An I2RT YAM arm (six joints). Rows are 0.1 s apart.
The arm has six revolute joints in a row. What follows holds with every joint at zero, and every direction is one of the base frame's. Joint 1 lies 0.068 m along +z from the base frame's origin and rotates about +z. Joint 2 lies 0.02 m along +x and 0.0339 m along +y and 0.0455 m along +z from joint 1 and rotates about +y. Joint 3 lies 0.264 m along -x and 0.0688 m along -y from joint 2 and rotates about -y. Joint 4 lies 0.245 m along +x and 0.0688 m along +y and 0.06 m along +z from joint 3 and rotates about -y. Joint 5 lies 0.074 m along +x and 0.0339 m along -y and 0.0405 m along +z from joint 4 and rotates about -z. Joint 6 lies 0.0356 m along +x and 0.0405 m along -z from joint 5 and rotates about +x. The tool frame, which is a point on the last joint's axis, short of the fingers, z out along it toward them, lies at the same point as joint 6; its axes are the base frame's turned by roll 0, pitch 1.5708 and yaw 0 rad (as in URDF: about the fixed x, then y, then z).
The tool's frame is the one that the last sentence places.
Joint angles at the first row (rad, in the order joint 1, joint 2, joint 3, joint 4, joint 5, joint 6):
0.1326 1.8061 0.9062 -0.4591 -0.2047 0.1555
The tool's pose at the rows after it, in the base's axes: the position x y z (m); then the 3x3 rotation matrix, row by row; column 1 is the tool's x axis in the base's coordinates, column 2 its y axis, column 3 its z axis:
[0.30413 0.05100 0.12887], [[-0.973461 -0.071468 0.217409], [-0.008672 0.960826 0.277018], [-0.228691 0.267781 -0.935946]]
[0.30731 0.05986 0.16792], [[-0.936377 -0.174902 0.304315], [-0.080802 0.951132 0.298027], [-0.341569 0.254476 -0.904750]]
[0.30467 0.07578 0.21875], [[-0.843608 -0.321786 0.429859], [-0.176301 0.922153 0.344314], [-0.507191 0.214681 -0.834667]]
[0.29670 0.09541 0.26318], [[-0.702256 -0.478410 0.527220], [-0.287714 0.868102 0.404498], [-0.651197 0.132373 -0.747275]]
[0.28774 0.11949 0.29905], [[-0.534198 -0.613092 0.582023], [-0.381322 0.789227 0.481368], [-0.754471 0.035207 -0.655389]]
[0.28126 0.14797 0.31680], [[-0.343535 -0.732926 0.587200], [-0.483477 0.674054 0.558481], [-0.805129 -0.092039 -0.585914]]
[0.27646 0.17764 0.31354], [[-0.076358 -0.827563 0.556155], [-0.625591 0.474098 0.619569], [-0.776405 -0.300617 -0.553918]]
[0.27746 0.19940 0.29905], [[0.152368 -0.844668 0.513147], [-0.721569 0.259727 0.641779], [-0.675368 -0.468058 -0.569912]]
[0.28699 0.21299 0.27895], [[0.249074 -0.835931 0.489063], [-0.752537 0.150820 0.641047], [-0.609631 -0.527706 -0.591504]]
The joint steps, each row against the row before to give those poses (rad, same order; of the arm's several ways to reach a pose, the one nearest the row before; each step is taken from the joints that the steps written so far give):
0.0053 -0.0466 0.0286 -0.0225 -0.0423 -0.0260
0.0267 -0.0919 0.0542 -0.0423 0.0004 -0.0534
0.0515 -0.1160 0.0606 -0.0107 0.0000 -0.0671
0.0675 -0.0881 0.0576 0.0122 0.0034 -0.0912
0.0824 -0.0480 0.0603 0.0290 -0.0004 -0.0885
0.0912 -0.0004 0.0393 0.0534 -0.0007 -0.1244
0.0878 0.0309 -0.0008 0.0725 0.0004 -0.2407
0.0530 0.0561 0.0001 0.0358 0.0000 -0.2437
0.0164 0.0728 -0.0001 0.0450 -0.0004 -0.1179

